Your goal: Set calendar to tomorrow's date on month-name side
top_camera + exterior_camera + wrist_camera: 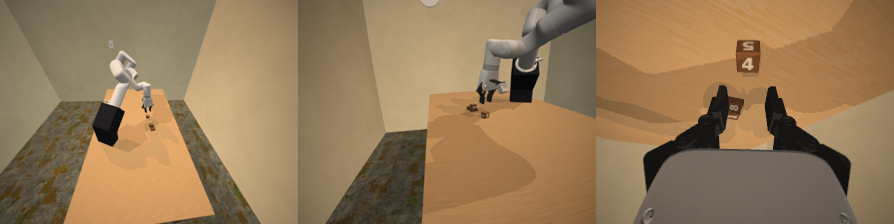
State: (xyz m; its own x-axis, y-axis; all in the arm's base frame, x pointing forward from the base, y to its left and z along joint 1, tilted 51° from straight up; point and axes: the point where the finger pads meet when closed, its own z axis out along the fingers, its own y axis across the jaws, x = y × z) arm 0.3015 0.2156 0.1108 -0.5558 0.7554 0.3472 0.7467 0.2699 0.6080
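Right now the brown digit cube is 9 cm below my hand.
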